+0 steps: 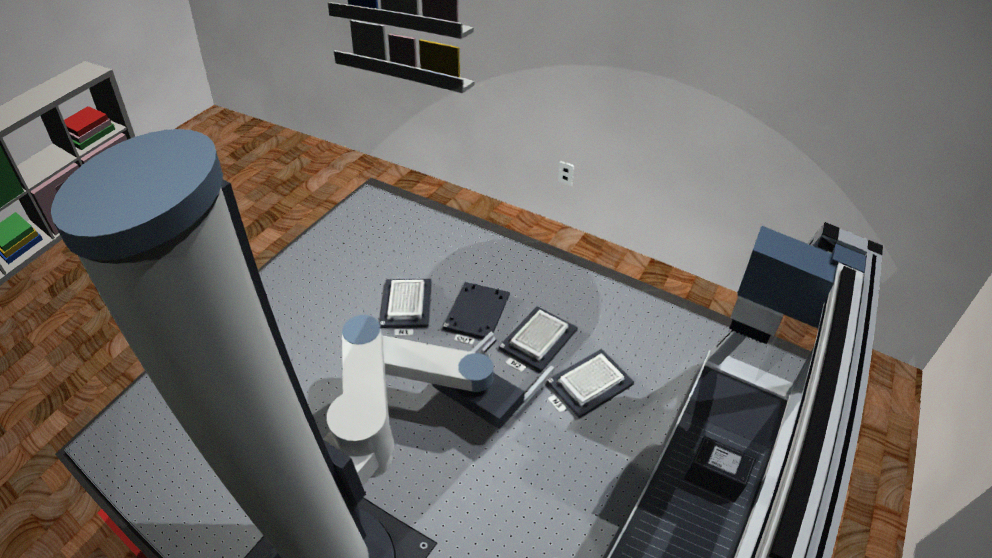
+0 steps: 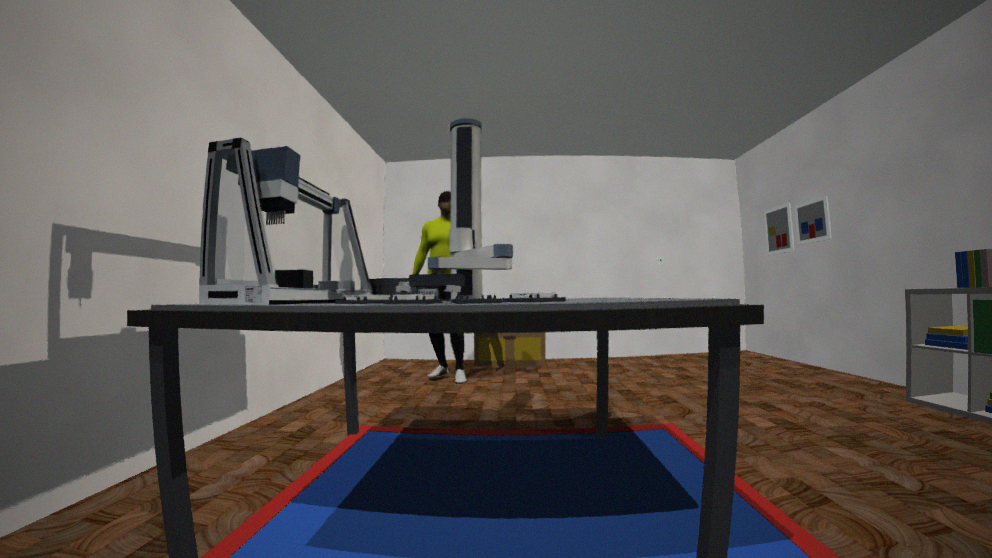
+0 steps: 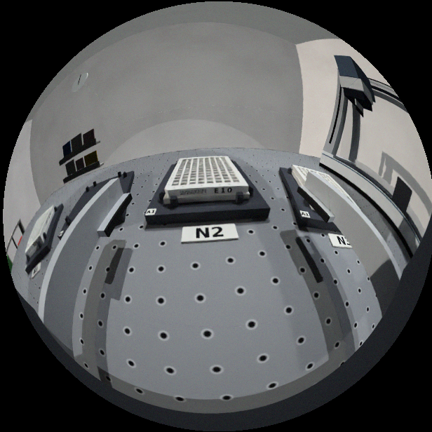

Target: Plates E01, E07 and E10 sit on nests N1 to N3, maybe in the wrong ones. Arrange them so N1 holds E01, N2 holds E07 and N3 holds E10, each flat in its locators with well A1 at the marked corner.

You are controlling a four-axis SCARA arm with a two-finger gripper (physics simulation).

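Frame: origin at the arm's base, x left, y back, z up, level; metres.
Seen in the pictures: gripper, fingertip midpoint: (image 1: 521,351) (image 2: 421,288).
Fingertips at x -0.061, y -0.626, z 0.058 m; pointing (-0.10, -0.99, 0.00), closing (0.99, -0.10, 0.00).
Observation:
Offsets run from my fingertips to a thing's top centre. "pt": to the spot under its first point. Level surfaces: height alone.
My gripper (image 1: 523,351) (image 2: 428,288) (image 3: 217,178) is open and empty, low in front of nest N2 @(pt dz -0.034, dx +0.018, dy -0.009 m) (image 1: 516,355) (image 3: 210,216), fingers spread wider than its plate. The white plate E10 @(dz -0.019, dx +0.000, dy -0.088 m) (image 1: 539,333) (image 3: 206,175) looks flat on N2, label facing the gripper; N2's A1 mark is at its front left corner. A plate @(dz -0.019, dx -0.167, dy -0.030 m) (image 1: 591,378) (image 3: 298,175) sits on nest N3 @(pt dz -0.033, dx -0.180, dy +0.057 m) (image 1: 579,410) (image 3: 292,197), its label hidden by the right finger. Another plate @(dz -0.019, dx +0.344, dy -0.016 m) (image 1: 405,299) (image 3: 42,230) sits on nest N1 @(pt dz -0.033, dx +0.288, dy -0.031 m) (image 1: 427,305); its label is not readable. Which plate corner is A1 cannot be told.
The plateless OUT nest @(dz -0.023, dx +0.176, dy -0.088 m) (image 1: 476,308) (image 3: 86,202) lies between N1 and N2, beside the left finger. A gantry machine @(pt dz +0.418, dx -0.471, dy -0.072 m) (image 1: 783,274) (image 2: 274,170) (image 3: 352,77) with a dark bed stands beyond N3. The arm's column (image 1: 208,347) (image 2: 465,180) stands on the perforated table @(dz -0.045 m) (image 1: 478,499).

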